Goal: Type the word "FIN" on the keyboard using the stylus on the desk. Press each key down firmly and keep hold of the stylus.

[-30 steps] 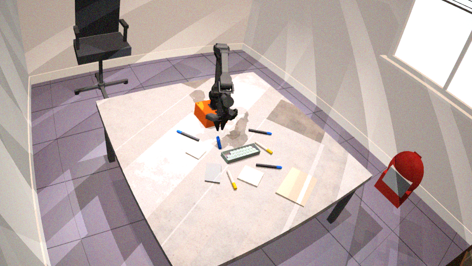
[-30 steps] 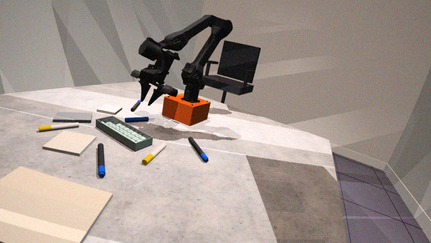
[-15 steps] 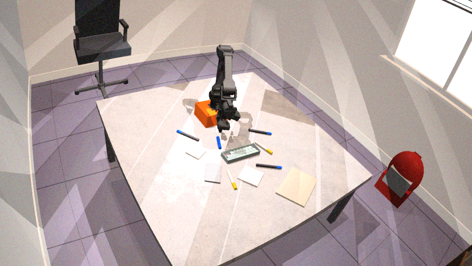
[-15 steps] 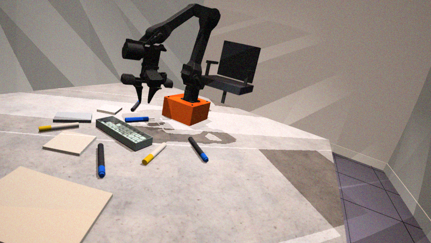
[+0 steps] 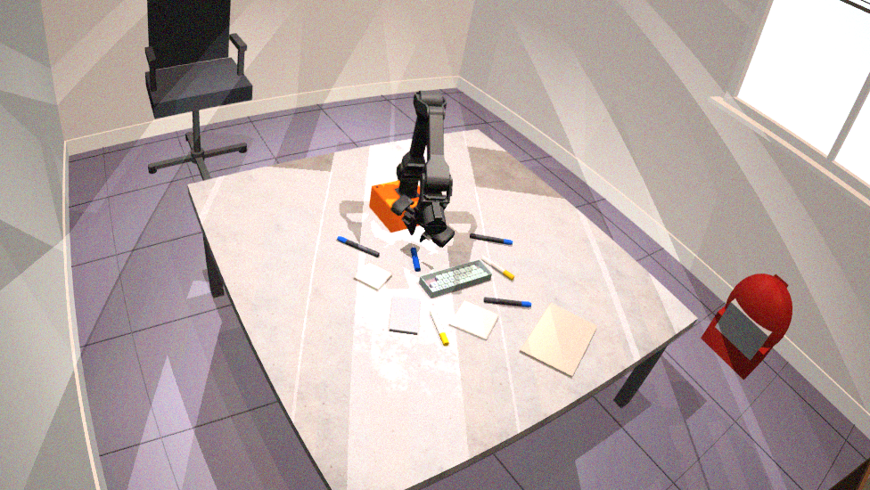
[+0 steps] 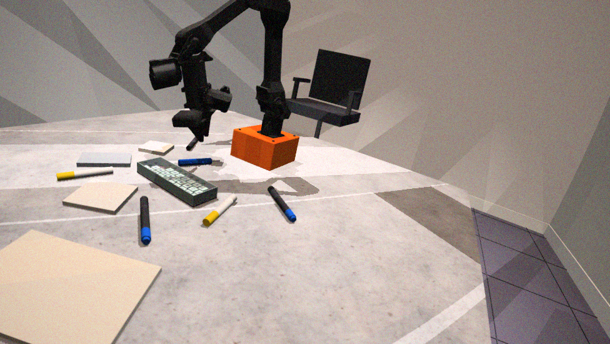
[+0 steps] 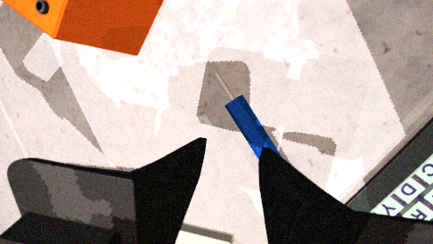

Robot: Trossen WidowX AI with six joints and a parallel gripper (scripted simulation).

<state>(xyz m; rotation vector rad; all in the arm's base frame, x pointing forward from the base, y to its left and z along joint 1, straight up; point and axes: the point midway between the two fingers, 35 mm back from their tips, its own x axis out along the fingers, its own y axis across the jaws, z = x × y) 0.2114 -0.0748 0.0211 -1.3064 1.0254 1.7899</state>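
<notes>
My gripper tip is now 6 cm above the blue stylus, 1 cm to the right of it and 1 cm past it. The rest, counted from my gripper tip: N key 14 cm ahead, 6 cm below, 5 cm to the left; then stylus tip 6 cm below, 4 cm behind, 2 cm to the left.
</notes>
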